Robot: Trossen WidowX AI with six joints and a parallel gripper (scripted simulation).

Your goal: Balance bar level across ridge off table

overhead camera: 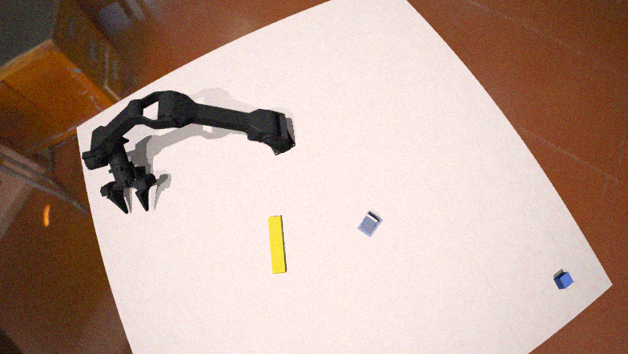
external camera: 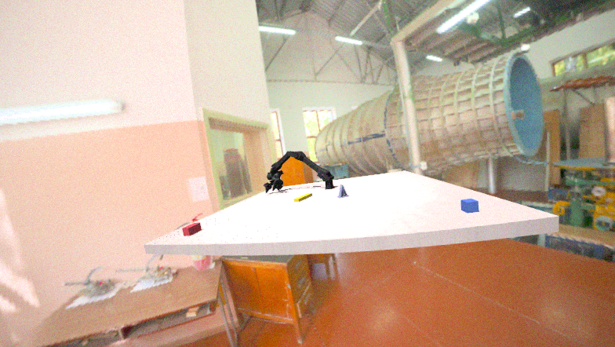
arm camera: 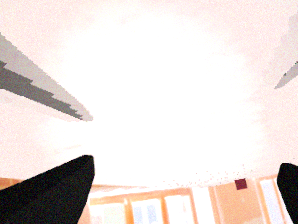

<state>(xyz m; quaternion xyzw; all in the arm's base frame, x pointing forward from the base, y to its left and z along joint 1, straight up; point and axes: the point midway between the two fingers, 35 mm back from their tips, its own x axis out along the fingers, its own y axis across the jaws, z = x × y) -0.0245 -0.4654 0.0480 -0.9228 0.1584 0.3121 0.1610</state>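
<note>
My gripper tip is now 260 mm short of the yellow bar, 340 mm to the right of it and 20 mm above it. From my gripper tip the other things lie so: blue cube 740 mm ahead, 970 mm to the left, 10 mm below; then red block 740 mm ahead, 30 mm to the right, 10 mm below.
</note>
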